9 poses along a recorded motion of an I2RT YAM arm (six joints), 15 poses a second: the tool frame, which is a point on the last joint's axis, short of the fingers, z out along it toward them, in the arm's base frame.
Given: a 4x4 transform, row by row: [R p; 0 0 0 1], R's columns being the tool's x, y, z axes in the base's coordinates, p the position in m. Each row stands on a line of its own.
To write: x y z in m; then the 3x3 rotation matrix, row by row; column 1 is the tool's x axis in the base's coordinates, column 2 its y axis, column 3 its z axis. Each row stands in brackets. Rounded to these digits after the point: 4 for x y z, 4 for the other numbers.
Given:
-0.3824, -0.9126, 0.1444, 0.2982
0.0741, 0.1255, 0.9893, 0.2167
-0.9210, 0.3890, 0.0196, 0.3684
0, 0, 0, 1
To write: [0.2982, 0.2167, 0.3684], [[-0.3824, -0.9126, 0.1444], [0.0741, 0.1255, 0.9893], [-0.9210, 0.3890, 0.0196]]
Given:
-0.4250, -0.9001, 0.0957, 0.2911
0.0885, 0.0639, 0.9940, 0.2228
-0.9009, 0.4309, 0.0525, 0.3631
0, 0, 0, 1
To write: [0.2911, 0.2228, 0.3631], [[-0.4250, -0.9001, 0.0957], [0.0885, 0.0639, 0.9940], [-0.9009, 0.4309, 0.0525]]
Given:
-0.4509, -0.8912, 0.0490, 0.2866
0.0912, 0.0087, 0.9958, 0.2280
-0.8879, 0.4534, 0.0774, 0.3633
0, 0, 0, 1
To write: [0.2866, 0.2280, 0.3633], [[-0.4509, -0.8912, 0.0490], [0.0912, 0.0087, 0.9958], [-0.8879, 0.4534, 0.0774]]
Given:
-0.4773, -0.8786, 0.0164, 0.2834
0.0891, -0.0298, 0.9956, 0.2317
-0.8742, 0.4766, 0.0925, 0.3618
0, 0, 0, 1
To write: [0.2834, 0.2317, 0.3618], [[-0.4773, -0.8786, 0.0164], [0.0891, -0.0298, 0.9956], [-0.8742, 0.4766, 0.0925]]
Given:
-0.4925, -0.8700, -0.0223, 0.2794
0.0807, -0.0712, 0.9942, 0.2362
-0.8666, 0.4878, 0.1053, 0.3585
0, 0, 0, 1
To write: [0.2794, 0.2362, 0.3585], [[-0.4925, -0.8700, -0.0223], [0.0807, -0.0712, 0.9942], [-0.8666, 0.4878, 0.1053]]
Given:
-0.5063, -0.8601, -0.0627, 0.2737
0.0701, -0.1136, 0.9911, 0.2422
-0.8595, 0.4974, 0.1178, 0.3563
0, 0, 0, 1
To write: [0.2737, 0.2422, 0.3563], [[-0.5063, -0.8601, -0.0627], [0.0701, -0.1136, 0.9911], [-0.8595, 0.4974, 0.1178]]
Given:
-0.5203, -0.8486, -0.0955, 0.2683
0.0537, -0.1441, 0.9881, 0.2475
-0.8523, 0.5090, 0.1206, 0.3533
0, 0, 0, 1
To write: [0.2683, 0.2475, 0.3533], [[-0.5203, -0.8486, -0.0955], [0.0537, -0.1441, 0.9881], [-0.8523, 0.5090, 0.1206]]
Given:
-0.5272, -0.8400, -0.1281, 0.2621
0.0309, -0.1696, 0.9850, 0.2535
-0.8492, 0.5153, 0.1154, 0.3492
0, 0, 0, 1
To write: [0.2621, 0.2535, 0.3492], [[-0.5272, -0.8400, -0.1281], [0.0309, -0.1696, 0.9850], [-0.8492, 0.5153, 0.1154]]
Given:
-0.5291, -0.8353, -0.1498, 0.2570
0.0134, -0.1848, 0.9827, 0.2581
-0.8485, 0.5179, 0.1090, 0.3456
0, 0, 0, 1
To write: [0.2570, 0.2581, 0.3456], [[-0.5291, -0.8353, -0.1498], [0.0134, -0.1848, 0.9827], [-0.8485, 0.5179, 0.1090]]
